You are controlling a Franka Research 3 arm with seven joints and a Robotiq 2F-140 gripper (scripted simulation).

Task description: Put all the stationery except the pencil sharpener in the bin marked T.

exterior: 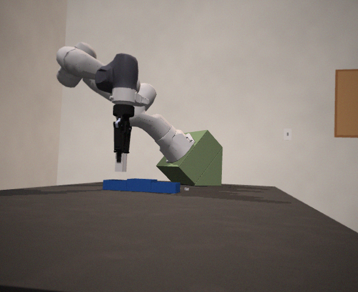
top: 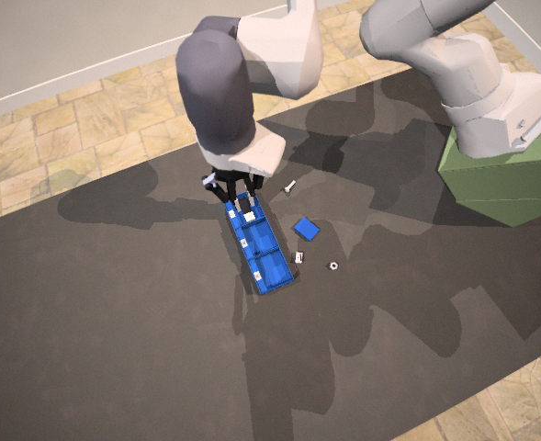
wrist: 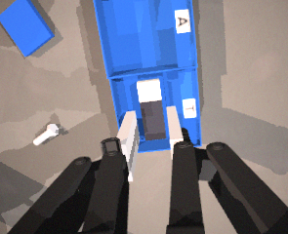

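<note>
Right now the flat blue block is 13 cm to the left of my hand, 10 cm behind it and 9 cm below it. From my hand the other things lie so: black-and-white block (8 cm below); white bolt (13 cm behind, 9 cm below, 1 cm to the left); blue bin (8 cm to the left, 8 cm below, 2 cm ahead).
</note>
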